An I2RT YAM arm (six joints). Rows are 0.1 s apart.
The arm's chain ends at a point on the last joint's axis. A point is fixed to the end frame.
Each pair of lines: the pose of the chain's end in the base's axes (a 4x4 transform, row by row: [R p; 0 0 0 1], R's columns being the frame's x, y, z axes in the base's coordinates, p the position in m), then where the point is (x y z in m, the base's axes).
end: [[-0.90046 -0.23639 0.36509 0.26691], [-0.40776 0.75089 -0.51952 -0.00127], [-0.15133 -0.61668 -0.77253 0.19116], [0 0 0 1]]
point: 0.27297 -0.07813 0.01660
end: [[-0.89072 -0.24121 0.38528 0.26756], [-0.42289 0.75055 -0.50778 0.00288], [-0.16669 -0.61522 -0.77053 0.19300], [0 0 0 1]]
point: 0.27747 -0.07271 0.01806
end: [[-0.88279 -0.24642 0.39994 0.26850], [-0.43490 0.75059 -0.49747 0.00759], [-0.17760 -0.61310 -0.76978 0.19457], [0 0 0 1]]
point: 0.28117 -0.06680 0.01930
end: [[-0.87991 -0.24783 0.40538 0.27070], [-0.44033 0.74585 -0.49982 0.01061], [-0.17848 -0.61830 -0.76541 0.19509], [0 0 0 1]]
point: 0.28441 -0.06471 0.02029
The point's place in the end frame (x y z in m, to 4 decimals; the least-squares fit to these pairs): 0.0523 0.0485 0.1770
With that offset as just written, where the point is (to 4 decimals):
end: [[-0.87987 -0.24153 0.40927 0.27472], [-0.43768 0.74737 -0.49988 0.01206], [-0.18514 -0.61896 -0.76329 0.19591], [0 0 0 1]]
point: 0.2894 -0.0631 0.0211
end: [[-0.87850 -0.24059 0.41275 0.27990], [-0.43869 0.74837 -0.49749 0.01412], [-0.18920 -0.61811 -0.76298 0.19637], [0 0 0 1]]
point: 0.2953 -0.0606 0.0214
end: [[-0.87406 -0.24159 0.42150 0.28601], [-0.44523 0.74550 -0.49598 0.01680], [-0.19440 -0.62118 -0.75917 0.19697], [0 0 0 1]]
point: 0.3032 -0.0581 0.0223
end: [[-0.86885 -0.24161 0.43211 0.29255], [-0.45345 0.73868 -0.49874 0.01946], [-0.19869 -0.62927 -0.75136 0.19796], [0 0 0 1]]
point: 0.3119 -0.0567 0.0241
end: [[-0.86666 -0.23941 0.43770 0.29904], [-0.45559 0.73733 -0.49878 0.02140], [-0.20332 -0.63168 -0.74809 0.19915], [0 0 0 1]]
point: 0.3196 -0.0550 0.0255
